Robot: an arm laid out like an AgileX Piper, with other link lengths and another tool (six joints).
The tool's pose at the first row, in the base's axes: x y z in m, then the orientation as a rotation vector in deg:
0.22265 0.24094 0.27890 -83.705 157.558 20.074
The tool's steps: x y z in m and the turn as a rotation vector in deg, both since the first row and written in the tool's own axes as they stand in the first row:
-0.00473 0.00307 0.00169 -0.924 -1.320 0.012
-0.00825 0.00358 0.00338 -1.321 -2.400 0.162
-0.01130 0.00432 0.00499 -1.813 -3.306 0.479
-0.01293 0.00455 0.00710 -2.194 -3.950 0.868
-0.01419 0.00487 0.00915 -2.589 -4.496 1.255
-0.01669 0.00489 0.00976 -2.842 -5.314 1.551
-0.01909 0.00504 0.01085 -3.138 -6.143 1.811
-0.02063 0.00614 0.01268 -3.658 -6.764 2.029
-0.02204 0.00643 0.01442 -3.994 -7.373 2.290
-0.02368 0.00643 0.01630 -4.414 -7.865 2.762
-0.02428 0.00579 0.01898 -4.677 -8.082 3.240
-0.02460 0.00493 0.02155 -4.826 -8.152 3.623
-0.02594 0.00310 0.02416 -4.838 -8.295 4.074
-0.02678 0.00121 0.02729 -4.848 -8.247 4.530
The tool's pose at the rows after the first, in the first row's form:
0.22264 0.24680 0.27837 -83.121 156.752 22.217
0.22405 0.25029 0.27721 -82.376 156.115 23.448
0.22501 0.25351 0.27612 -81.532 155.761 24.700
0.22554 0.25539 0.27429 -80.722 155.641 25.632
0.22579 0.25700 0.27250 -79.973 155.593 26.522
0.22713 0.25918 0.27218 -79.158 155.221 27.363
0.22826 0.26144 0.27142 -78.392 154.813 28.263
0.22805 0.26366 0.27002 -77.841 154.573 29.354
0.22844 0.26531 0.26853 -77.206 154.338 30.176
0.22918 0.26703 0.26688 -76.376 154.371 31.050
0.22979 0.26771 0.26421 -75.669 154.602 31.550
0.23042 0.26802 0.26158 -75.149 154.861 31.806
0.23243 0.26865 0.25883 -74.475 155.087 31.910
0.23414 0.26894 0.25551 -73.902 155.473 31.905

